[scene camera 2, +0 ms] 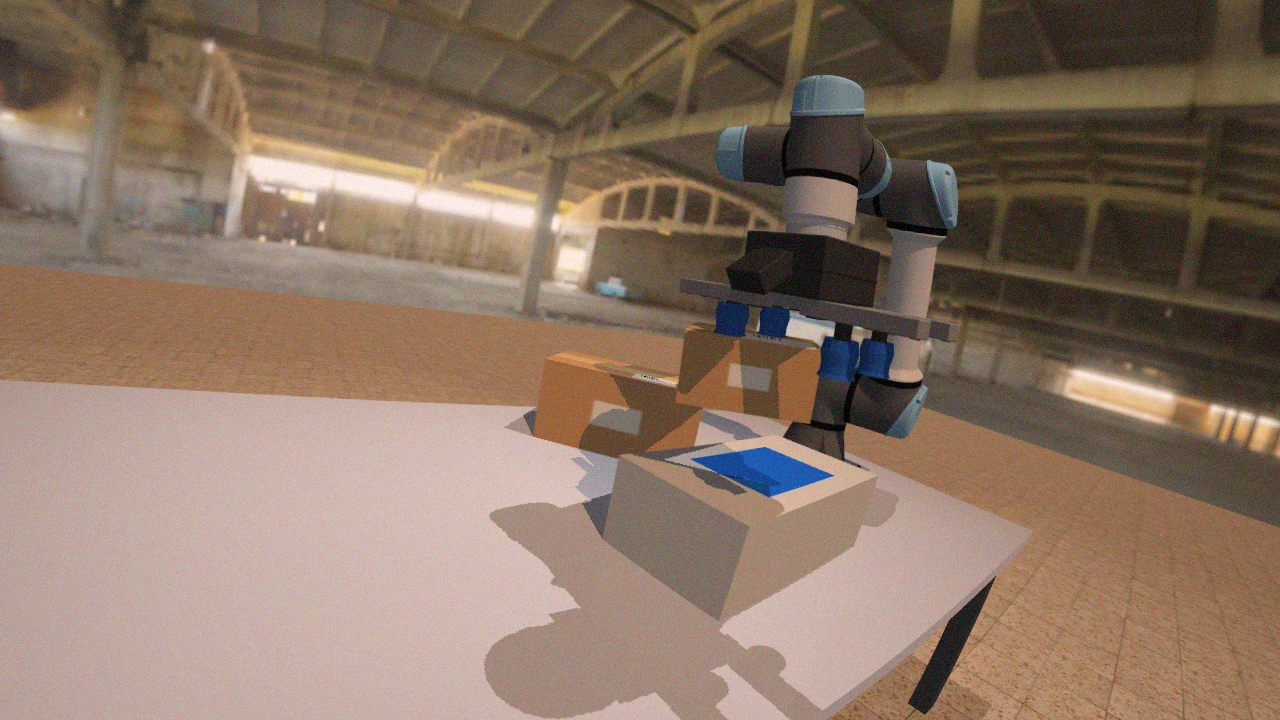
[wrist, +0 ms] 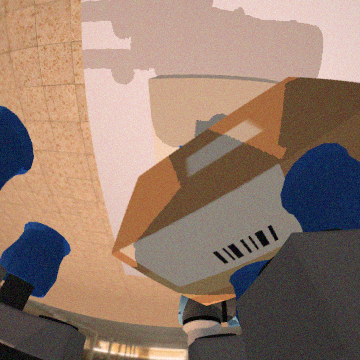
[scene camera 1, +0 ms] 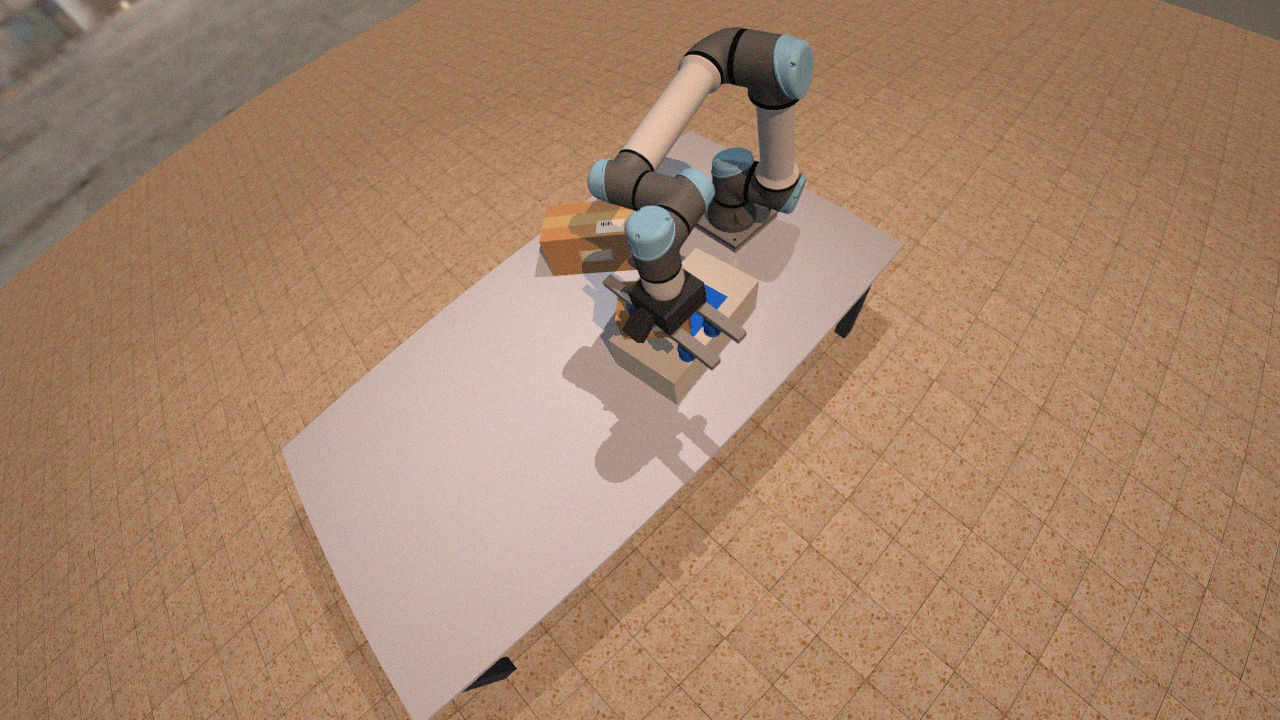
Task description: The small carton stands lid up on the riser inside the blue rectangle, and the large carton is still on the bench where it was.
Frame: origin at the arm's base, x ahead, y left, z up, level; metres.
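Where they show: hand at its tool point: (scene camera 2: 799,359) (wrist: 144,215); arm's base at its link origin: (scene camera 1: 731,215).
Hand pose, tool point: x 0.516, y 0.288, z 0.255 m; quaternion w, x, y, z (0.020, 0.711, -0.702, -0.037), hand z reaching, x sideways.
Things, the pixels of their centre, and the offset from my tool point. Level surfaces: height alone.
- small carton at the middle of its body: (wrist: 252,199) (scene camera 2: 749,369) (scene camera 1: 654,308) 0.069 m right, 0.006 m back, 0.027 m down
- beige riser at the middle of its body: (scene camera 2: 755,508) (wrist: 211,173) (scene camera 1: 687,322) 0.094 m right, 0.117 m back, 0.225 m down
- blue rectangle at the middle of its body: (scene camera 2: 766,468) (scene camera 1: 686,309) 0.094 m right, 0.117 m back, 0.165 m down
- large carton at the middle of its body: (scene camera 2: 623,408) (scene camera 1: 598,236) 0.497 m right, 0.152 m back, 0.208 m down
- bench at its surface level: 0.286 m down
The small carton (scene camera 1: 626,324) (scene camera 2: 716,376) (wrist: 225,175) hangs upright, barcode label up, under two blue cups of my suction gripper (scene camera 1: 682,324) (scene camera 2: 803,333); the other two cups are free beside it. In scene camera 2 the carton is clear above the beige riser (scene camera 1: 648,368) (scene camera 2: 680,528) (wrist: 175,102), and it appears behind the blue rectangle (scene camera 1: 712,299) (scene camera 2: 760,461) on the riser's top. In the wrist view the carton hides most of the rectangle. The large carton (scene camera 1: 565,257) (scene camera 2: 563,402) stands on the bench (scene camera 1: 447,465) (scene camera 2: 223,537), apart from the riser.
The robot's base (scene camera 1: 732,216) is bolted near the far end of the bench, behind the riser. The large carton stands near the bench's long edge. The arm's shadow falls on the bench in front of the riser.
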